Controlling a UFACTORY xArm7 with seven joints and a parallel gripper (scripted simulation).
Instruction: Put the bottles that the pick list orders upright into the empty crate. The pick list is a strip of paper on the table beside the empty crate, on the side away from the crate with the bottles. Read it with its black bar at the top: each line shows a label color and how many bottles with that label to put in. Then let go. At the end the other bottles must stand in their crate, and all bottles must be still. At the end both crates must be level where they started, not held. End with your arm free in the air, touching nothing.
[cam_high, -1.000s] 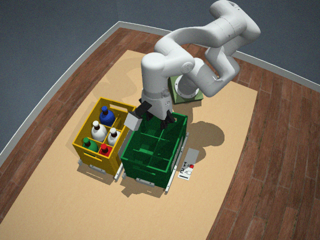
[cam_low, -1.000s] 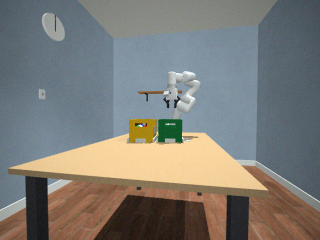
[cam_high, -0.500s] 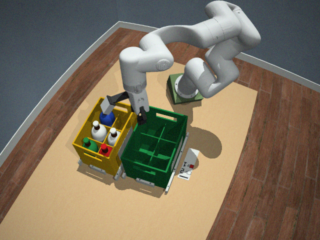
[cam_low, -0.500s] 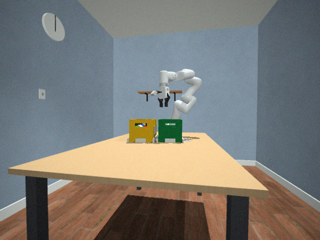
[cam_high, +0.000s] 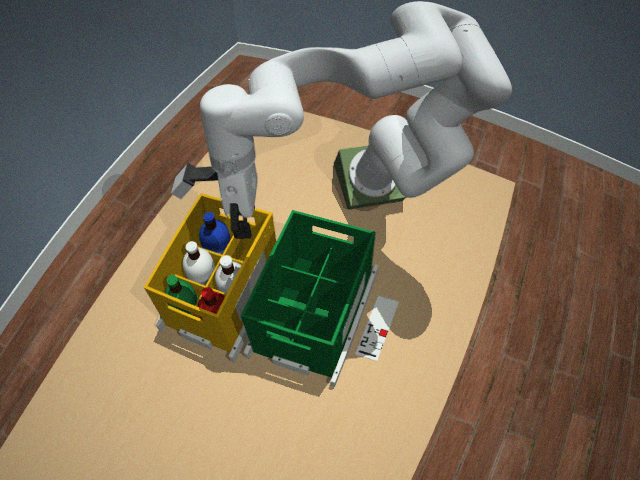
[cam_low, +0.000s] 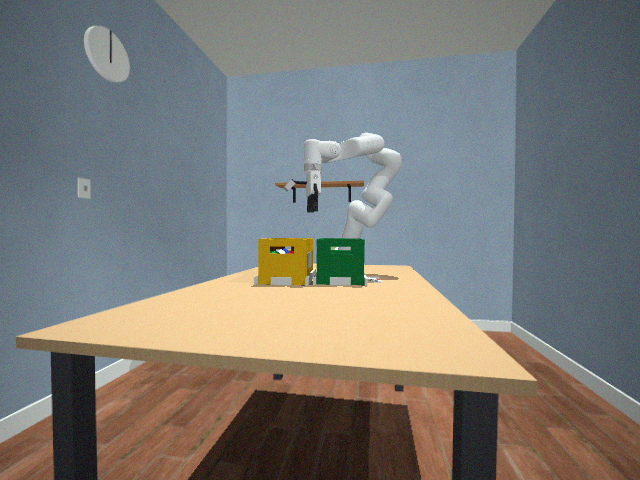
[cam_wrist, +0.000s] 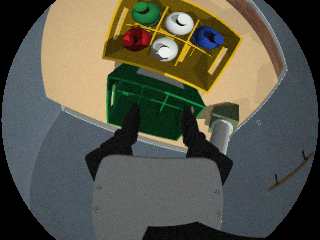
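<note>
The yellow crate is 50 mm ahead of my hand, 90 mm to the right of it and 220 mm below it. Round my hand: red-labelled bottle (120 mm ahead, 20 mm to the right, 220 mm below); green crate (50 mm behind, 110 mm to the left, 220 mm below); blue bottle (20 mm behind, 160 mm to the right, 220 mm below).
</note>
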